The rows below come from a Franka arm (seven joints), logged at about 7 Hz.
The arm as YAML. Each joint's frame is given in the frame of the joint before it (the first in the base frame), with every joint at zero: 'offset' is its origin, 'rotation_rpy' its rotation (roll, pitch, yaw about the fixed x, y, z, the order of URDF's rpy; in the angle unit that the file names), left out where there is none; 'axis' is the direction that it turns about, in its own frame. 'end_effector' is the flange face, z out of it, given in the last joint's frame.
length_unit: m
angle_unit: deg
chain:
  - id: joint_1
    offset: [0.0, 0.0, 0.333]
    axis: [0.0, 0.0, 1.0]
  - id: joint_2
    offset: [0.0, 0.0, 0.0]
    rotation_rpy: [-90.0, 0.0, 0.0]
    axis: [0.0, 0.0, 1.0]
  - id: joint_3
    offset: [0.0, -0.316, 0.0]
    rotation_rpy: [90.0, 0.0, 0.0]
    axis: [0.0, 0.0, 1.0]
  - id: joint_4
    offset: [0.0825, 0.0, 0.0]
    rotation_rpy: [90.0, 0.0, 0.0]
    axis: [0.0, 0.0, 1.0]
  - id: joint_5
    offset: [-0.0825, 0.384, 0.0]
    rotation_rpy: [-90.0, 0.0, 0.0]
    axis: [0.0, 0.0, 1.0]
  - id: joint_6
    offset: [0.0, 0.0, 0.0]
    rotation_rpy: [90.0, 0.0, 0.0]
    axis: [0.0, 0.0, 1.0]
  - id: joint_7
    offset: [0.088, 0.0, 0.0]
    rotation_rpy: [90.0, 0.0, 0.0]
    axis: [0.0, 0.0, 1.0]
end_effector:
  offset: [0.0, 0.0, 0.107]
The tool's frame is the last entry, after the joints.
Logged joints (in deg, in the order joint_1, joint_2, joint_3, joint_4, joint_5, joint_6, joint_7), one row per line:
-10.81, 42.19, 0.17, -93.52, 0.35, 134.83, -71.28
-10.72, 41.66, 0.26, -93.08, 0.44, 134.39, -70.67
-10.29, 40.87, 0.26, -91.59, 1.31, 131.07, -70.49
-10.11, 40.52, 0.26, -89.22, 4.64, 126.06, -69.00
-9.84, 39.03, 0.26, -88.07, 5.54, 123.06, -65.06
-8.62, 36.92, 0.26, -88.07, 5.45, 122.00, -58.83
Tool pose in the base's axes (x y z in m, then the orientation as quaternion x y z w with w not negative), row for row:
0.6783, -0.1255, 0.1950, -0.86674, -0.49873, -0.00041, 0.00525
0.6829, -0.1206, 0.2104, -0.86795, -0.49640, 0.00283, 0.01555
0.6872, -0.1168, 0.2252, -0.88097, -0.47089, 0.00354, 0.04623
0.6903, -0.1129, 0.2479, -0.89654, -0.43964, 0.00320, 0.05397
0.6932, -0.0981, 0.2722, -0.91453, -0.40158, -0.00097, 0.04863
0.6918, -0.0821, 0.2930, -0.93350, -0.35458, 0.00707, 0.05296
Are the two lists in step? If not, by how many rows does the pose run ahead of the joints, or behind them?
The pose runs 1 row ahead of the joints: the pose in row i belongs to the joints in row i + 1.
